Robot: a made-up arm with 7 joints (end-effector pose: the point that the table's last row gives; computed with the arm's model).
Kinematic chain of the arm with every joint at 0, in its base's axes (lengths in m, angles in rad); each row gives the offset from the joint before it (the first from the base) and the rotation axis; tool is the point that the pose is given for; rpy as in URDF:
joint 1: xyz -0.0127 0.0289 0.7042 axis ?
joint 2: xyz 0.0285 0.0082 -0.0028 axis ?
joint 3: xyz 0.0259 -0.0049 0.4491 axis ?
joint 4: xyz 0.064 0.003 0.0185 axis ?
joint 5: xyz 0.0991 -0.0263 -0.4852 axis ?
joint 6: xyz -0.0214 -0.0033 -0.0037 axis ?
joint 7: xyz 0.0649 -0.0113 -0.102 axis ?
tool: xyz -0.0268 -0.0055 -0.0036 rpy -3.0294 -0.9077 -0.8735
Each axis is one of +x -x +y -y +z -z.
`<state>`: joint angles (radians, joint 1 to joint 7).
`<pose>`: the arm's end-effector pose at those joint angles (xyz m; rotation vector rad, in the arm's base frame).
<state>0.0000 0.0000 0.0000 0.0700 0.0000 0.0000 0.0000</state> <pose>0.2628 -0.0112 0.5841 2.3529 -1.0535 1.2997</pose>
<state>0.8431 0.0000 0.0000 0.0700 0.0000 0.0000 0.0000</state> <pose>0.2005 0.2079 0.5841 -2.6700 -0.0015 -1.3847</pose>
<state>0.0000 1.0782 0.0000 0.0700 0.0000 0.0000 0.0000</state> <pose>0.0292 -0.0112 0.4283 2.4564 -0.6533 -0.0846</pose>
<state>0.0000 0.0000 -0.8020 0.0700 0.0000 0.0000 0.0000</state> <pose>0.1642 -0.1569 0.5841 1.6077 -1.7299 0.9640</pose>
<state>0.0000 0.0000 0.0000 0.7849 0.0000 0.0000 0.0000</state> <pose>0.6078 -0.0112 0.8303 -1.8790 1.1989 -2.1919</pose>
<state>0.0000 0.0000 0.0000 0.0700 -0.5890 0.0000 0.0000</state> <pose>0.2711 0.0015 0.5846 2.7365 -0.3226 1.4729</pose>
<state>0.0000 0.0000 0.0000 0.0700 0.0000 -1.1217 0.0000</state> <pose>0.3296 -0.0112 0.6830 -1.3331 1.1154 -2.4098</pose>
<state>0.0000 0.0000 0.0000 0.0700 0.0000 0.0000 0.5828</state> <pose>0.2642 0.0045 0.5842 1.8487 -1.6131 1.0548</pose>
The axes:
joint 1: +z
joint 2: +y
joint 3: +z
joint 4: -y
joint 5: -z
joint 6: +y
joint 7: -z

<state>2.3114 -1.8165 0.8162 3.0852 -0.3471 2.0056 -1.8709</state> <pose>0.6288 -0.6970 0.6472 1.4369 0.2526 -1.5821</pose>
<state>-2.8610 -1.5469 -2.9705 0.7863 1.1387 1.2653 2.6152</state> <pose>0.0117 0.1946 0.2146 -0.8393 -0.0935 -0.2910</pose>
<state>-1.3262 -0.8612 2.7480 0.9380 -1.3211 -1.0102 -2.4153</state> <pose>-0.0130 0.5805 0.5278 1.7616 -1.4279 -0.0236</pose>
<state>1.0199 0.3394 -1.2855 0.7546 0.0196 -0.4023 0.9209</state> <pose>0.5809 -0.0549 0.7996 0.7842 -2.0914 2.0242</pose>
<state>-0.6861 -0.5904 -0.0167 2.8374 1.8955 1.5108 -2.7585</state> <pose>-0.2872 0.3817 1.6701 1.0723 -2.5363 -1.5009</pose>
